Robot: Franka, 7 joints.
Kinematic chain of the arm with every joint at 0, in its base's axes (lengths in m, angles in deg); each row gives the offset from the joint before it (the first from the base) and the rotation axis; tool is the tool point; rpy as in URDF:
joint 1: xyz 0 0 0.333 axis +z
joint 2: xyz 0 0 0 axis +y
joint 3: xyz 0 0 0.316 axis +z
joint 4: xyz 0.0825 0 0 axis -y
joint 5: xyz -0.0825 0 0.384 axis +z
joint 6: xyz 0 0 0 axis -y
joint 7: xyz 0.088 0 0 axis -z
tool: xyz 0 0 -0.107 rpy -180 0 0
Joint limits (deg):
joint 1: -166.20..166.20
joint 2: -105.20..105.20
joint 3: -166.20..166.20
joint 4: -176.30..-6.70
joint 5: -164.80..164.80
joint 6: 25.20..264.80
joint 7: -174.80..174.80
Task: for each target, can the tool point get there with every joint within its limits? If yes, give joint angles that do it. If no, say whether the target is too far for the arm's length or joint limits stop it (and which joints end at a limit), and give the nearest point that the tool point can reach.
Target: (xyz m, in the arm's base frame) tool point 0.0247 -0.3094 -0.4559
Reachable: no: joint limits stop it (at a limit: joint 2) | nearest point 0.0244 -0.3053 -0.3603 | short by 0.096 m
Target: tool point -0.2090 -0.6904 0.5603
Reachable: yes | joints 95.35 -73.82 110.64 -27.62 -70.35 65.29 -87.55
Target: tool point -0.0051 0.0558 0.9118
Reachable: yes | joints 126.41 -50.93 3.82 -82.24 -26.13 53.89 85.31
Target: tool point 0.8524 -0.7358 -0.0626
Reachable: no: too far | nearest point 0.6127 -0.5289 0.0486 | short by 0.336 m
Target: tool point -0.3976 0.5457 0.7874
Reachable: yes | joints -13.88 -42.12 108.09 -50.99 -71.51 113.34 -60.86
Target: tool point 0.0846 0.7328 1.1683
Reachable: no: too far | nearest point 0.0651 0.5641 0.9760 | short by 0.257 m
